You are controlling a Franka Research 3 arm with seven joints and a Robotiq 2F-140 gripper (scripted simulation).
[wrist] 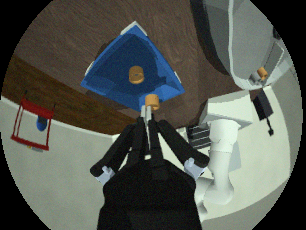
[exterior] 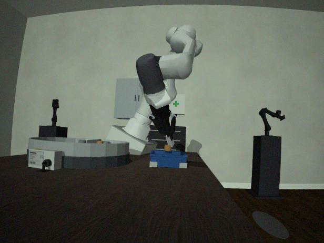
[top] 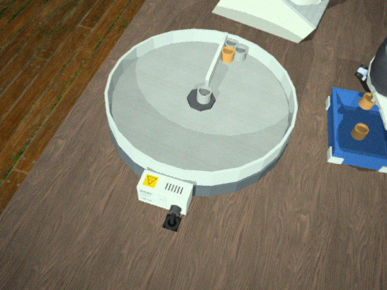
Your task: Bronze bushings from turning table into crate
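The blue crate lies 8 cm below my hand, 3 cm ahead of it and 1 cm to the right of it. From my hand the other things lie so: round turning table (38 cm to the right, 10 cm ahead, 5 cm below).
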